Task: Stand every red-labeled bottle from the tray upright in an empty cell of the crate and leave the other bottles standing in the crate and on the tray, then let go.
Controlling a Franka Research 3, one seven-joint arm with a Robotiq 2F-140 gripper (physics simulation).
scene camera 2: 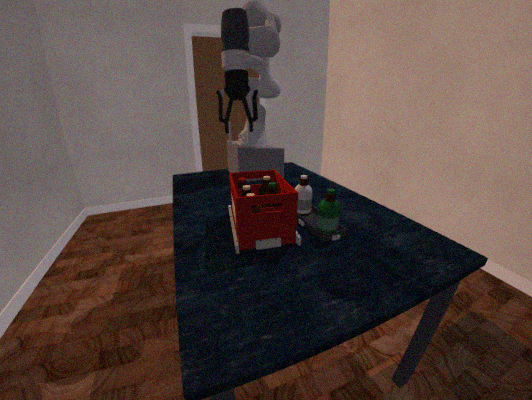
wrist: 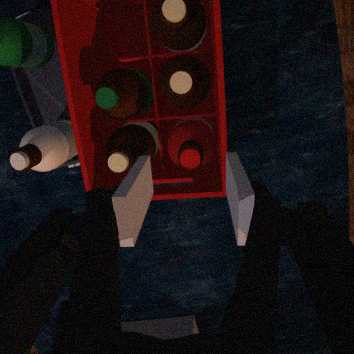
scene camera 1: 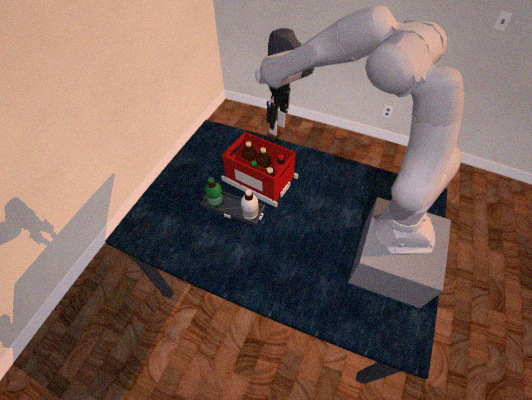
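The red crate holds a red-capped bottle, upright in a corner cell, its body reddish. Also in it are a green-capped bottle and cream-capped dark bottles; their labels are mostly hidden. A cell beyond the green-capped bottle looks empty in the wrist view. On the tray stand a green bottle and a white bottle. My gripper is open and empty, above the crate's level.
The crate stands on the dark blue table, with white blocks around its base. The tray lies close along the crate's long side. The arm's grey pedestal stands at the table's other end.
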